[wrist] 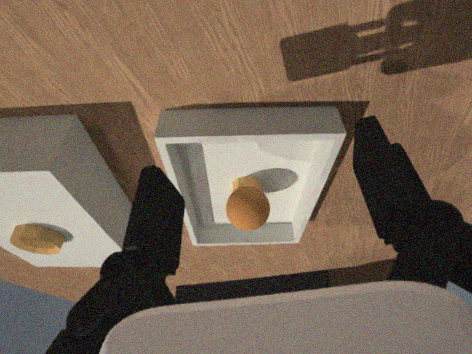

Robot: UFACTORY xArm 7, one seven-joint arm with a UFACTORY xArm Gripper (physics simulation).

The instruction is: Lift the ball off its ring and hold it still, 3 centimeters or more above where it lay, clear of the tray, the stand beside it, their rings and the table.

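Frame: origin at the arm's base, x ahead, y left, z up, level; millimetres.
Where they show: gripper, between the fingertips: [257, 163].
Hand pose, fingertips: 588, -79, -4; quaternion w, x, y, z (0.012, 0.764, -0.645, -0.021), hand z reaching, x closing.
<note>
After its pixels a point has its place, as x, y, z.
An orange ball [248, 209] @[476, -68, -43] rests on its yellowish ring [246, 183] @[473, -67, -73], which is mostly hidden beneath it, inside the shallow white tray [250, 121] @[553, -77, -70]. The ball's shadow falls on the tray floor beside it. My gripper [257, 163] @[588, -79, -4] is open and empty. Its two black fingers stand wide apart, one to the left and one to the right of the tray in the wrist view, with the ball showing between them lower in the picture. How high the fingertips are above the tray is hard to tell.
The stand [40, 192] @[545, 76, -31], a white-topped block with grey sides, is at the left, close to the left finger in the view. A yellowish ring [36, 239] @[469, 139, -30] lies on its top. The wooden table [200, 60] @[595, -50, -84] carries the gripper's shadow at the upper right. A dark bar [250, 285] @[110, -44, -70] crosses below the tray.
</note>
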